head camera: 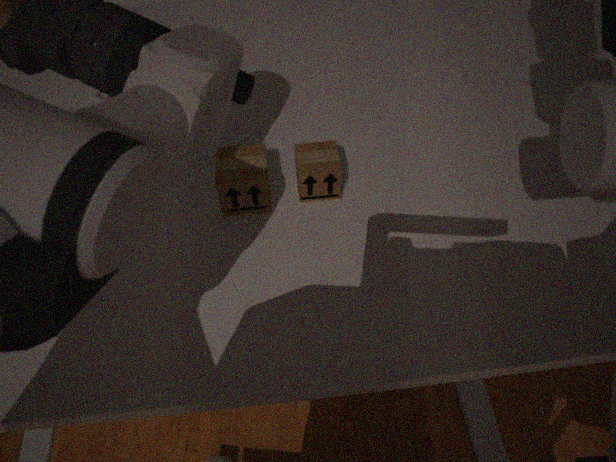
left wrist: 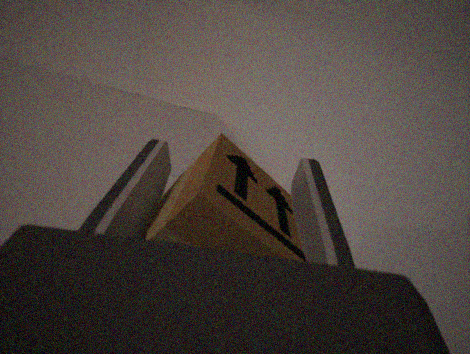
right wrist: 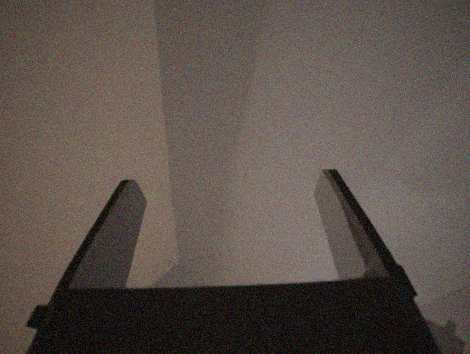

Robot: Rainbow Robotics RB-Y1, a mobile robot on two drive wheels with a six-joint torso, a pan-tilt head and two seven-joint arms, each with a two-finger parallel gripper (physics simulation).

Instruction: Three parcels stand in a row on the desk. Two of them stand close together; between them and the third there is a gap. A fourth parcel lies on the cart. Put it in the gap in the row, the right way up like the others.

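Places are measured from the robot's base along level axes (x ahead, y left, z up), in centimetres.
Pixels of known places: left gripper, fingertip midpoint: (left wrist: 232,163); right gripper, fingertip midpoint: (right wrist: 228,186).
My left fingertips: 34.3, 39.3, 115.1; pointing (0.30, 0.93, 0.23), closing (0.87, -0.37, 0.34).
For each thing: its top centre in the pictures, then the offset to it from my left fingertips, as dx, dy, dz. Level surfaces: height alone.
- white desk at its surface level: dz -20.1
- left parcel at its top centre: (head camera: 240,162) -9.7, -27.5, -14.3
- right parcel at its top centre: (head camera: 317,156) -7.3, -36.1, -15.1
- fourth parcel at its top centre: (left wrist: 255,173) -0.4, -2.6, +1.3
- brown floor at its surface level: dz -115.1
Two brown parcels stand close together on the white desk (head camera: 320,250) in the head view: the left parcel (head camera: 243,180), partly in shadow, and the right parcel (head camera: 320,172). Both show black arrows pointing to the far side, with a bar on the near side. The third parcel and the gap do not show; my left arm covers the desk to the left. My left gripper (left wrist: 232,163) is shut on the fourth parcel (left wrist: 215,220), which sits slanted between its fingers, arrows and bar visible. My right gripper (right wrist: 228,186) is open and empty, pointing at plain pale surfaces.
My left arm (head camera: 165,100) reaches over the desk's left side, close to the left parcel. My right arm (head camera: 575,130) is at the right edge. Their shadows cross the desk. The desk's front edge, a desk leg (head camera: 482,420) and brown floor (head camera: 390,425) show at the bottom.
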